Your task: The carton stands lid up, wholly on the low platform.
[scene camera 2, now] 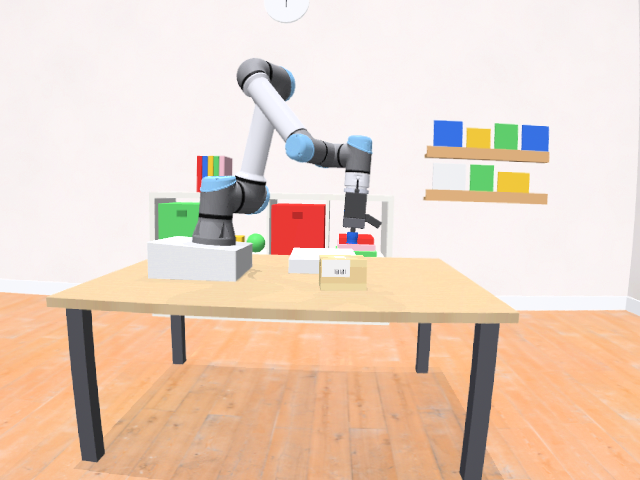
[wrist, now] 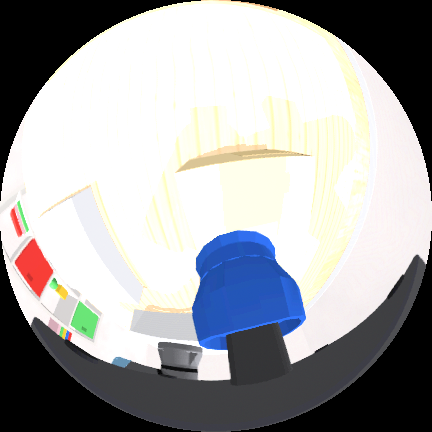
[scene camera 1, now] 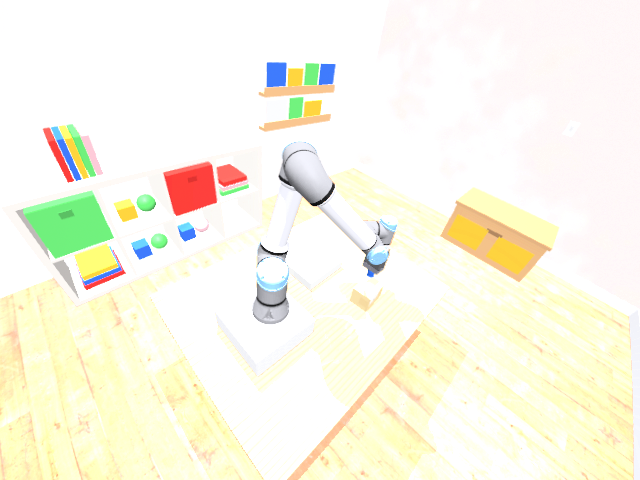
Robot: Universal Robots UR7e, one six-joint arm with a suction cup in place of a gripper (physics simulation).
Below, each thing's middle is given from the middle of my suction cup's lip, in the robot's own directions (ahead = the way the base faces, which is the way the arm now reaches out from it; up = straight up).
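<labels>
There is the tan carton [scene camera 2: 336, 272], 100 mm below my suction cup, 30 mm to the right of it and 30 mm behind it. The low white platform [scene camera 2: 302, 260] is 350 mm to the left of the suction cup, and it sits 120 mm below it and 90 mm behind it.
</labels>
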